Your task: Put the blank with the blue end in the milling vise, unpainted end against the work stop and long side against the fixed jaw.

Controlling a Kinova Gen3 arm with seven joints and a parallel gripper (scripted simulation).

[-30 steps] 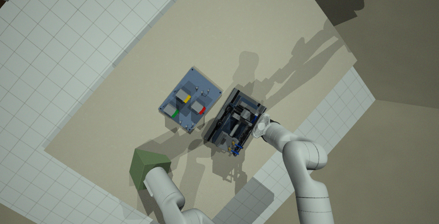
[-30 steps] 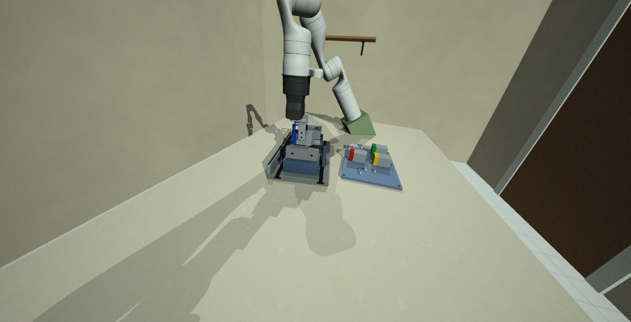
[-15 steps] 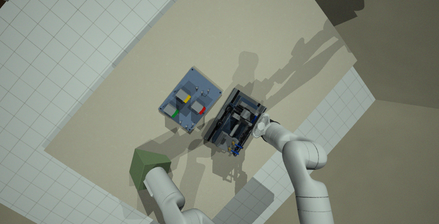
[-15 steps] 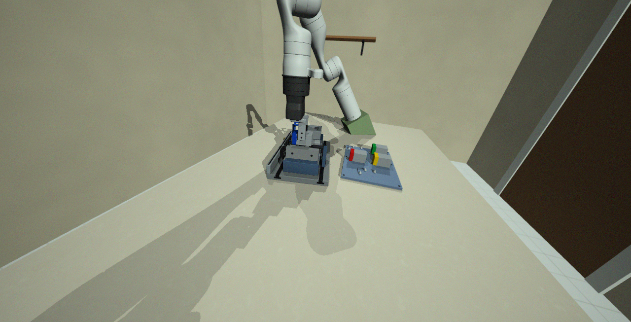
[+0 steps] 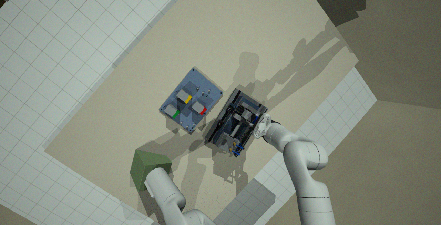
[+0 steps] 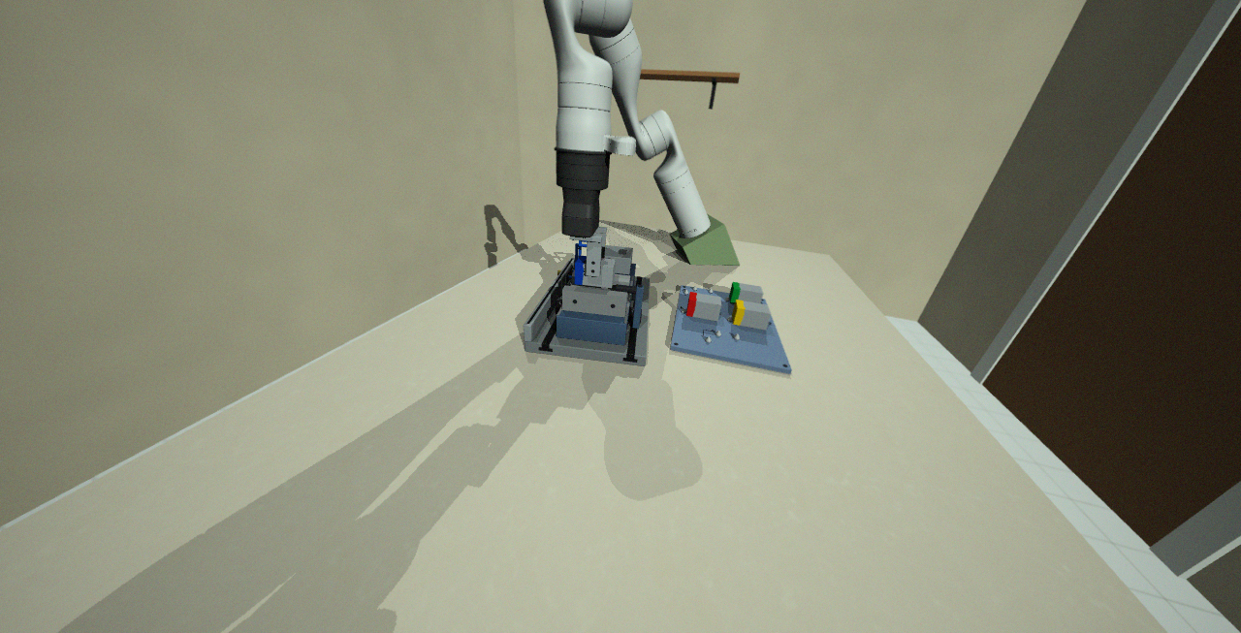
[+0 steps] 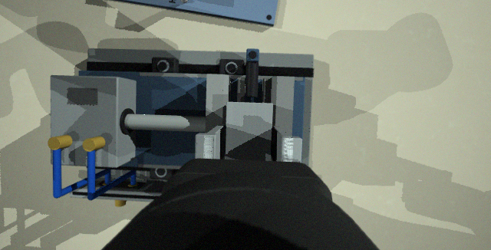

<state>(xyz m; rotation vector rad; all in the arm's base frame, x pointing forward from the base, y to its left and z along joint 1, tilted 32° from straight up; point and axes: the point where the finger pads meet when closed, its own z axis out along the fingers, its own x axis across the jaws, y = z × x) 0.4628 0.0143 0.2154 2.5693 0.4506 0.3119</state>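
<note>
My hand is 20 mm above the blue-ended blank. Also, from my hand: work stop 50 mm to the left, 40 mm below, 10 mm behind; moving jaw 60 mm below, 30 mm behind; fixed jaw 60 mm below, 30 mm ahead, 10 mm to the left.
</note>
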